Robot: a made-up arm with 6 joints.
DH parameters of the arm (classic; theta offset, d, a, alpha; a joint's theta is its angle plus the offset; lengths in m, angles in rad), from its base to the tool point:
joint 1: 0 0.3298 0 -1.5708
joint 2: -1.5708 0 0.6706 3.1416
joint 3: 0 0 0 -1.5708
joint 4: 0 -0.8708 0 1.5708
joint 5: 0 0.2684 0 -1.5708
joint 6: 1.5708 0 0 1.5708
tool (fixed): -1.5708 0 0 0
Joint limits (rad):
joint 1: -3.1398..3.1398
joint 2: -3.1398..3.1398
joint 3: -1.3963..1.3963
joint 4: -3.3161..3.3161
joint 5: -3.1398..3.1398
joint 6: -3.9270..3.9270
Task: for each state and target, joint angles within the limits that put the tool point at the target. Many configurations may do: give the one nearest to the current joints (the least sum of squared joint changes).
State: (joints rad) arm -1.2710 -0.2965 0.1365 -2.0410 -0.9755 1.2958
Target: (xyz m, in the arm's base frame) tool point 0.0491 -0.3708 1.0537
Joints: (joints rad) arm -1.5844 -0.8354 -0.2362 -1.7739 -0.9755 1.2958
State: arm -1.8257 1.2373 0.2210 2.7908 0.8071 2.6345
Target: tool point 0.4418 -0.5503 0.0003
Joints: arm -1.2834 0.6998 -0.6365 3.0700 0.8071 2.6345
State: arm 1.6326 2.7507 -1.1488 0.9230 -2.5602 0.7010
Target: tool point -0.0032 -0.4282 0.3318
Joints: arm 1.2336 2.7750 -1.3963 1.0280 -2.5602 0.7010
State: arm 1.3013 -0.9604 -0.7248 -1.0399 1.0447 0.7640
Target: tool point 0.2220 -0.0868 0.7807
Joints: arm 0.7477 -1.5400 -0.8496 -0.6443 1.0447 0.7640
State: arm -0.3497 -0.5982 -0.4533 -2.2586 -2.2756 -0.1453
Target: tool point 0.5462 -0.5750 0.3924
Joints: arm -0.9796 0.1623 -0.3033 -2.0894 -2.2756 -0.1453
